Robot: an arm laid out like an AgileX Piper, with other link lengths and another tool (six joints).
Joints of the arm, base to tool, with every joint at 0 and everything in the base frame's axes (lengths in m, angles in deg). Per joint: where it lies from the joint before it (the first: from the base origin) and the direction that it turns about. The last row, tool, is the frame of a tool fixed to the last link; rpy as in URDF.
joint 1: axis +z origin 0 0 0.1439
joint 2: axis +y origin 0 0 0
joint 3: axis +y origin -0.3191 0 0.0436
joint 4: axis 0.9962 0 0.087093 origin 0.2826 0 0.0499
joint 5: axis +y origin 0 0 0
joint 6: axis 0.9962 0 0.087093 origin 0.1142 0 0.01
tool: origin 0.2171 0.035 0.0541 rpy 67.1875 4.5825 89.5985
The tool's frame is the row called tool.
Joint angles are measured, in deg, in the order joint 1, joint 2, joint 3, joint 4, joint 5, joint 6. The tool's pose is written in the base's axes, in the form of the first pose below.
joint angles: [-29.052, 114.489, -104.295, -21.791, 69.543, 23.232]
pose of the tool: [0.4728, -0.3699, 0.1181, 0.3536, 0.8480, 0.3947, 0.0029]
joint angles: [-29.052, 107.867, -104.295, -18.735, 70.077, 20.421]
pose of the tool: [0.4770, -0.3530, 0.1795, 0.3770, 0.8371, 0.3934, 0.0490]
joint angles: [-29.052, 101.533, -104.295, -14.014, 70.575, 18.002]
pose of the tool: [0.4808, -0.3257, 0.2364, 0.3919, 0.8272, 0.3886, 0.1056]
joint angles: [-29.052, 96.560, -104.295, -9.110, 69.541, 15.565]
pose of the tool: [0.4895, -0.2986, 0.2861, 0.4073, 0.8104, 0.3876, 0.1650]
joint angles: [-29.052, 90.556, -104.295, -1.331, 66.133, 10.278]
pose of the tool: [0.5058, -0.2564, 0.3581, 0.4339, 0.7672, 0.3980, 0.2544]
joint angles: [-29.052, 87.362, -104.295, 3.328, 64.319, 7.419]
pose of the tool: [0.5106, -0.2302, 0.3995, 0.4471, 0.7396, 0.4013, 0.3035]
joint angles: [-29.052, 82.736, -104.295, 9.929, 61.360, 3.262]
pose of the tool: [0.5107, -0.1920, 0.4638, 0.4702, 0.6921, 0.4027, 0.3712]
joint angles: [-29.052, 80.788, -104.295, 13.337, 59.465, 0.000]
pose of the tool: [0.5099, -0.1727, 0.4952, 0.4846, 0.6608, 0.4089, 0.4015]
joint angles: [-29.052, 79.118, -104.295, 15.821, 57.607, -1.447]
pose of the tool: [0.5071, -0.1595, 0.5237, 0.4977, 0.6380, 0.4038, 0.4268]
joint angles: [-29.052, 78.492, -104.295, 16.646, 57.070, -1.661]
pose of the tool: [0.5052, -0.1549, 0.5335, 0.5012, 0.6315, 0.4003, 0.4357]
